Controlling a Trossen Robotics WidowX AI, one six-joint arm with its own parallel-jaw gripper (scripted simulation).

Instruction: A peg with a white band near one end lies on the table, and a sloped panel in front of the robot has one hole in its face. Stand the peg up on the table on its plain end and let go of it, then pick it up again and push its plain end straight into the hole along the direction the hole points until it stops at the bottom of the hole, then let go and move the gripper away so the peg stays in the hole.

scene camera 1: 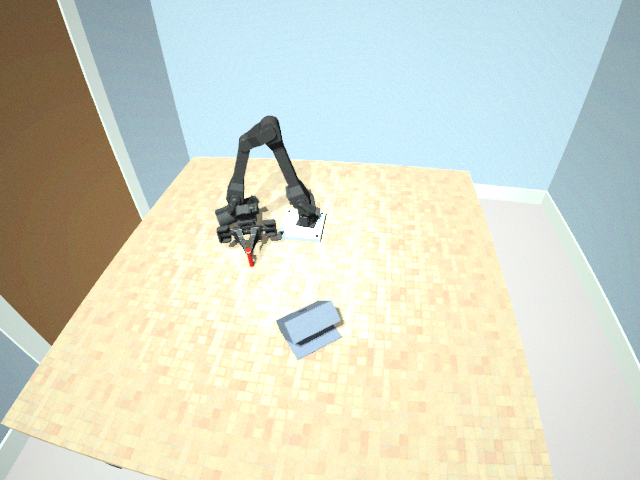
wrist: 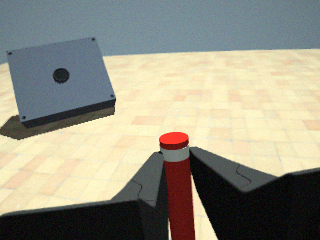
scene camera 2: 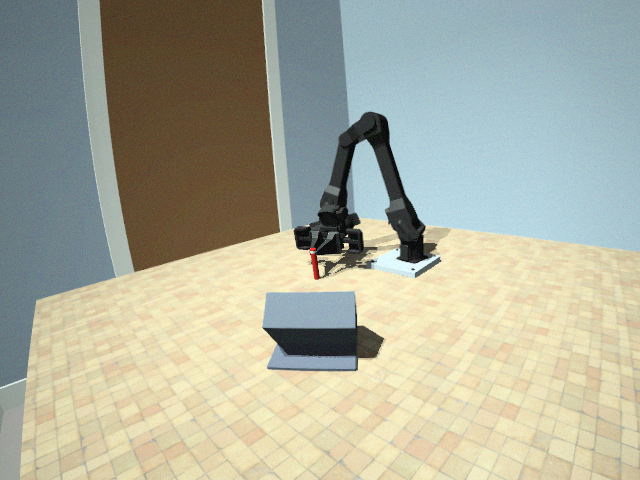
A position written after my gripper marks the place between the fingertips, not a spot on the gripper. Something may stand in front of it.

In view: my gripper [scene camera 2: 313,253] and a sloped grey panel [scene camera 2: 289,317].
My gripper also shows in scene camera 1 [scene camera 1: 248,252] and in the wrist view [wrist: 175,157]. The sloped grey panel shows as well in scene camera 1 [scene camera 1: 319,315].
